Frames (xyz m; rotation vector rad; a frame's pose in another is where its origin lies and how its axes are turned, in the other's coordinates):
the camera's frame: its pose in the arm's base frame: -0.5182 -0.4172 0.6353 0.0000 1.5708 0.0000
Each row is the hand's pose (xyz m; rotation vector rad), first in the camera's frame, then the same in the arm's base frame.
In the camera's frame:
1: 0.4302 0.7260 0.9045 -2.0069 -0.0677 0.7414
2: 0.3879 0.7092 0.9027 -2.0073 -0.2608 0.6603
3: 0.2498 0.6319 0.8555 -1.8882 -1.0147 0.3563
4: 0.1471 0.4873 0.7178 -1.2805 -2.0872 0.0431
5: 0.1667 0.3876 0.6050 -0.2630 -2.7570 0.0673
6: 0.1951 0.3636 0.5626 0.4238 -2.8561 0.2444
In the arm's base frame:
1: 0.3863 0.3088 0.2051 -0.9460 0.8246 2.0543
2: 0.3845 0.2920 0.2474 -0.9813 0.6699 1.9433
3: 0.3373 0.2147 0.3855 -1.0138 0.0850 1.4854
4: 0.1996 0.0701 0.4882 -0.7190 -0.6994 0.7691
5: 0.0868 -0.0296 0.4686 -0.1045 -1.1939 0.1763
6: 0.0444 -0.0536 0.4402 0.3500 -1.3101 -0.0940

